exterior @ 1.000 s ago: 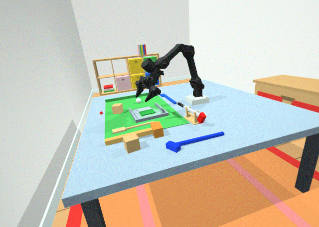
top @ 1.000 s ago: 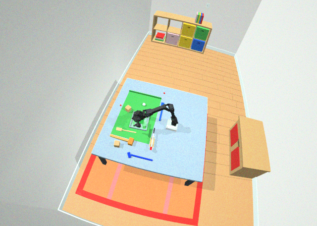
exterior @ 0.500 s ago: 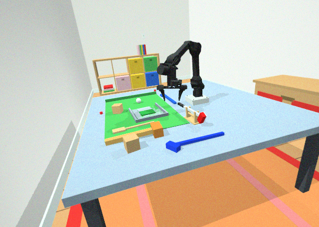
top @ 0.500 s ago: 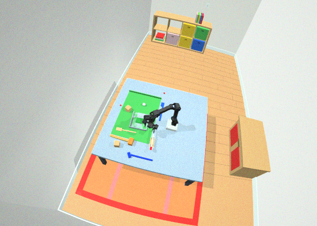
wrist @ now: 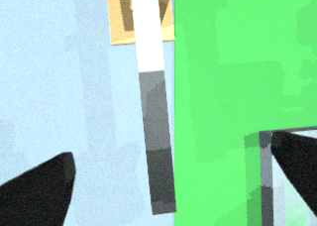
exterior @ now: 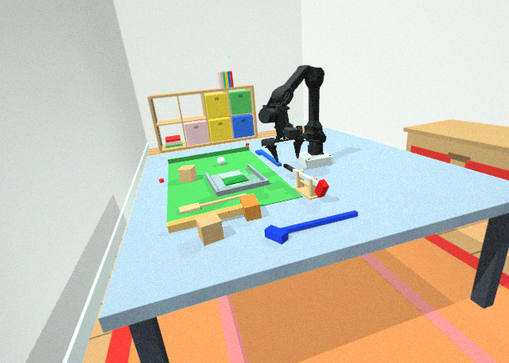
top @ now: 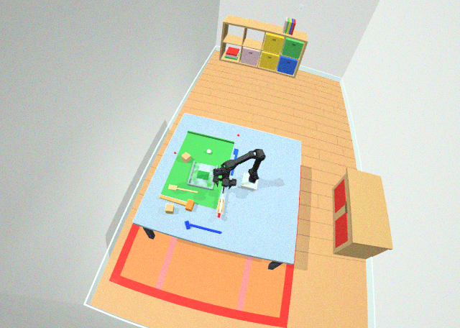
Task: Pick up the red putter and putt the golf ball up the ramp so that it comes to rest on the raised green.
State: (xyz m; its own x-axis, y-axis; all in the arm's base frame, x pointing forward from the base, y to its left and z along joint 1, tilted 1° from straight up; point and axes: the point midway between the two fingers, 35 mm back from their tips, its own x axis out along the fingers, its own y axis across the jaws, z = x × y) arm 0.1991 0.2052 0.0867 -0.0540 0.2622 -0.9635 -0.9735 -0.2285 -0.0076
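Now: the red putter 4 cm behind my gripper tip, 11 cm to the left of it and 4 cm below it. The rest, counted from my gripper tip: wooden rack: 4 cm behind, 12 cm to the left, 6 cm below; then white golf ball: 27 cm ahead, 34 cm to the right, 7 cm below; then green mat: 28 cm ahead, 17 cm to the right, 9 cm below.
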